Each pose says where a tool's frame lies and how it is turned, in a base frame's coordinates. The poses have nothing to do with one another.
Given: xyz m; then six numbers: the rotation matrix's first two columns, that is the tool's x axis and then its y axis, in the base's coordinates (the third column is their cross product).
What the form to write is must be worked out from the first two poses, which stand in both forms.
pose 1, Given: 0.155 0.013 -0.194 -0.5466 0.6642 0.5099 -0.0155 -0.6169 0.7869
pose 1, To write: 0.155 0.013 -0.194 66.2 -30.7 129.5
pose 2, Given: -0.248 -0.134 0.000 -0.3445 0.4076 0.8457 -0.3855 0.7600 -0.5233
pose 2, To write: -0.248 -0.134 0.000 -101.3 -57.7 130.2
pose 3, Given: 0.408 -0.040 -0.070 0.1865 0.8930 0.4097 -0.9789 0.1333 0.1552
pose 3, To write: 0.408 -0.040 -0.070 9.8 -24.2 78.2
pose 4, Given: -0.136 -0.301 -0.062 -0.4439 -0.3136 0.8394 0.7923 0.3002 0.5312
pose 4, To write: -0.136 -0.301 -0.062 77.8 -57.1 -144.8
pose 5, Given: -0.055 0.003 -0.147 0.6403 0.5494 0.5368 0.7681 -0.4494 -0.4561
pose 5, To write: -0.055 0.003 -0.147 -147.3 -32.5 40.6
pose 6, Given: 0.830 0.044 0.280 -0.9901 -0.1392 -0.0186 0.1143 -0.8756 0.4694
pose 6, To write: 0.830 0.044 0.280 28.0 1.1 -172.0
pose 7, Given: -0.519 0.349 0.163 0.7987 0.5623 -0.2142 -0.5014 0.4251 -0.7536
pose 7, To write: -0.519 0.349 0.163 -50.5 12.4 35.1
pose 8, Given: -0.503 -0.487 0.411 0.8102 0.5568 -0.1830 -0.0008 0.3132 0.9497
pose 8, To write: -0.503 -0.487 0.411 75.0 10.5 34.5
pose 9, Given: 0.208 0.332 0.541 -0.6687 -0.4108 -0.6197 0.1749 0.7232 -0.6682
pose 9, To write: 0.208 0.332 0.541 -121.6 38.3 -148.4
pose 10, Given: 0.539 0.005 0.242 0.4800 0.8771 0.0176 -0.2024 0.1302 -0.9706
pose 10, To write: 0.539 0.005 0.242 -76.1 -1.0 61.3
